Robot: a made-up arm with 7 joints. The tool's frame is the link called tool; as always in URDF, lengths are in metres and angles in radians. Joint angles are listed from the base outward. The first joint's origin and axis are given. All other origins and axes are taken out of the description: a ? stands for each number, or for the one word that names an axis. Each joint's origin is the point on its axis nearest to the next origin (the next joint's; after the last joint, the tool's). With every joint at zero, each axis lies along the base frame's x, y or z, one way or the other. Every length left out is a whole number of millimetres.
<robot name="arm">
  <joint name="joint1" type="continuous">
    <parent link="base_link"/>
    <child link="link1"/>
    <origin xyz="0 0 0.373"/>
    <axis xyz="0 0 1"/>
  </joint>
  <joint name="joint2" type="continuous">
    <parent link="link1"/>
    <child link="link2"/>
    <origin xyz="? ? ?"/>
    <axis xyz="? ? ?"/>
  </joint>
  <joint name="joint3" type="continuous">
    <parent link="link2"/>
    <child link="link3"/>
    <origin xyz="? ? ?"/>
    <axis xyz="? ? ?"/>
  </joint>
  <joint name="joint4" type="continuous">
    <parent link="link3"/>
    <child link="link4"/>
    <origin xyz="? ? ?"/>
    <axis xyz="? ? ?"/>
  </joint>
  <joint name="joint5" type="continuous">
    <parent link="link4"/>
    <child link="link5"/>
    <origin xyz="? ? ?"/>
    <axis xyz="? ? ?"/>
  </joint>
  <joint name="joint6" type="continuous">
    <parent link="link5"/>
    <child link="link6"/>
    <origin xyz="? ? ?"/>
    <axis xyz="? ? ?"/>
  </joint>
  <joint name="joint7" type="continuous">
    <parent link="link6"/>
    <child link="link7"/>
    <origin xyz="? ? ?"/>
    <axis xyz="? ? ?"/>
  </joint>
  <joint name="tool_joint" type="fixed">
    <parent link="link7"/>
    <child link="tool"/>
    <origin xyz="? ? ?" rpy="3.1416 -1.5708 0"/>
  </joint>
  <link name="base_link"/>
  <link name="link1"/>
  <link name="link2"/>
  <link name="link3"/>
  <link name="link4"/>
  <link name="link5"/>
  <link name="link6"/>
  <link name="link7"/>
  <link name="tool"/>
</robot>
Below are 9 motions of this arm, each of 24 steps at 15 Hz.
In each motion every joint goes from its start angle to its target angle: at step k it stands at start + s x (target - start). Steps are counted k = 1, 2, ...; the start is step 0. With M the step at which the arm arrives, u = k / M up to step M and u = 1 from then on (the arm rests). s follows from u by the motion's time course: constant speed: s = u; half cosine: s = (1 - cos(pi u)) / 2; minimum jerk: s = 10 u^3 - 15 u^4 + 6 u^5.
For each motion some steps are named. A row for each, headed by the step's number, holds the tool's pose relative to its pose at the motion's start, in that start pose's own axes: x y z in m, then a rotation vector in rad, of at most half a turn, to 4 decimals.
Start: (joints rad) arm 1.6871 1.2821 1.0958 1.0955 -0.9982 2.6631 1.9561
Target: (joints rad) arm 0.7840 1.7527 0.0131 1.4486 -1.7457 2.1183 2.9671
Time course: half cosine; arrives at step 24
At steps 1, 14, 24:
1: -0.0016 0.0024 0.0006 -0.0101 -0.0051 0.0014
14: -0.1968 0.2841 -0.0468 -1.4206 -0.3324 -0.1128
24: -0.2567 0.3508 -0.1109 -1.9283 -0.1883 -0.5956

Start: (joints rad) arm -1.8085 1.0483 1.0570 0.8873 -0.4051 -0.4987 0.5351
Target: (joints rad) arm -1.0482 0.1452 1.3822 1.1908 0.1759 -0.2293 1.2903
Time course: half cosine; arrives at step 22
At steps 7, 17, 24:
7: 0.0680 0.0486 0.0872 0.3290 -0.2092 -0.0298
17: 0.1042 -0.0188 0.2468 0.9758 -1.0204 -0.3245
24: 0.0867 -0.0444 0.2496 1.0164 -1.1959 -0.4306

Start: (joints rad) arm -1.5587 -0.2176 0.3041 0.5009 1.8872 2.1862 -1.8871
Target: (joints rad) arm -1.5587 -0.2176 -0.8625 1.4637 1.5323 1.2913 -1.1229
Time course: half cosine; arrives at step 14
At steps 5, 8, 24:
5: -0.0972 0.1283 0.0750 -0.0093 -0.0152 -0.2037
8: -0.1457 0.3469 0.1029 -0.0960 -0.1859 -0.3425
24: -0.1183 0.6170 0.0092 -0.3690 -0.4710 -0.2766

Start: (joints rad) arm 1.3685 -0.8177 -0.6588 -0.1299 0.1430 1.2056 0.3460
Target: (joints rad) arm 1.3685 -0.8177 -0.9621 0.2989 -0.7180 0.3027 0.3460
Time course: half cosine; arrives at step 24
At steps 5, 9, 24:
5: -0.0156 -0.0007 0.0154 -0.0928 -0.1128 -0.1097
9: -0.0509 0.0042 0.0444 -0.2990 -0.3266 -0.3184
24: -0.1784 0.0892 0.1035 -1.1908 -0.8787 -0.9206

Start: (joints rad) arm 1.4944 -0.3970 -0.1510 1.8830 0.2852 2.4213 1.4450
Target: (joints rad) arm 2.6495 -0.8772 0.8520 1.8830 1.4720 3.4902 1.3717
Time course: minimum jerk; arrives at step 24
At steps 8, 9, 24:
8: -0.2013 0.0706 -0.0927 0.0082 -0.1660 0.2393
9: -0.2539 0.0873 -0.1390 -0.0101 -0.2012 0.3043
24: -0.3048 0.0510 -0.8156 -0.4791 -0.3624 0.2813

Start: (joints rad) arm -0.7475 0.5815 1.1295 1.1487 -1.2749 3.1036 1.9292
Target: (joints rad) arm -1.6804 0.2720 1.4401 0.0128 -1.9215 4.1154 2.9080
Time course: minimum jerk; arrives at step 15
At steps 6, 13, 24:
6: 0.0680 0.0176 -0.0458 0.0385 -0.3549 0.1319
13: 0.1822 -0.0734 -0.0939 -0.5905 -1.1003 0.6695
24: 0.1839 -0.0781 -0.0924 -0.6229 -1.1150 0.6899

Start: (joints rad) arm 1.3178 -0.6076 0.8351 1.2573 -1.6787 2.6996 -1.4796
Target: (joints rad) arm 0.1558 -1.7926 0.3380 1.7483 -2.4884 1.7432 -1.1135
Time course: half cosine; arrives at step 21
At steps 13, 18, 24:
13: 0.5541 -0.1264 -0.5936 1.2876 -0.0436 1.0823
18: 0.8031 -0.0135 -0.5893 1.4086 -0.1091 1.5226
24: 0.8397 0.0049 -0.5700 1.4065 -0.1241 1.5939

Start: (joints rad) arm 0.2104 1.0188 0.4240 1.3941 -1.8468 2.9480 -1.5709
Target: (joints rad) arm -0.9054 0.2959 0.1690 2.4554 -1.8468 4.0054 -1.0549
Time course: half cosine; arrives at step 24
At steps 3, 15, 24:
3: 0.0356 -0.0225 0.0111 -0.0340 0.0410 0.0987
15: 0.5910 0.0034 -0.1645 -0.1578 -0.0053 1.8582
24: 0.6364 0.2310 -0.2964 0.0384 -0.6699 2.3630

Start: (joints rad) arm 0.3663 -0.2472 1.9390 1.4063 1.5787 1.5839 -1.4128
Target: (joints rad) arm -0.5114 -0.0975 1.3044 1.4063 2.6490 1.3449 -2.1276
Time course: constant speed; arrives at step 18
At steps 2, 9, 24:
2: 0.0103 0.0555 -0.0065 -0.1271 0.0424 -0.0107
9: 0.0711 0.2293 -0.0878 -0.5606 0.2684 -0.0623
24: 0.1811 0.3530 -0.3071 -1.1061 0.7005 -0.2400

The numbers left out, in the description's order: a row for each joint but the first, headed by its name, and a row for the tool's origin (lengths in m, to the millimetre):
joint2: xyz 0 -0.066 0, axis 0 -1 0
joint3: xyz 0 0 0.424, axis 0 0 1
joint4: xyz 0.02 0.064 0, axis 0 1 0
joint5: xyz -0.026 0 0.473, axis 0 0 1
joint6: xyz 0 -0.083 0, axis 0 -1 0
joint7: xyz 0.01 0 0.074, axis 1 0 0
tool: xyz 0 0 0

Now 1 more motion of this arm.
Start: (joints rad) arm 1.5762 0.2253 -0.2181 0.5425 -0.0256 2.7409 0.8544
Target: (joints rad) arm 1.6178 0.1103 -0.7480 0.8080 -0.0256 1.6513 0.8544
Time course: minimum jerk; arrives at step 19
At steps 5, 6, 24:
5: -0.0039 0.0171 -0.0098 -0.1097 -0.1387 -0.0471
6: -0.0061 0.0273 -0.0156 -0.1736 -0.2149 -0.0759
24: -0.0017 0.1753 -0.1133 -1.0630 -0.9704 -0.5299

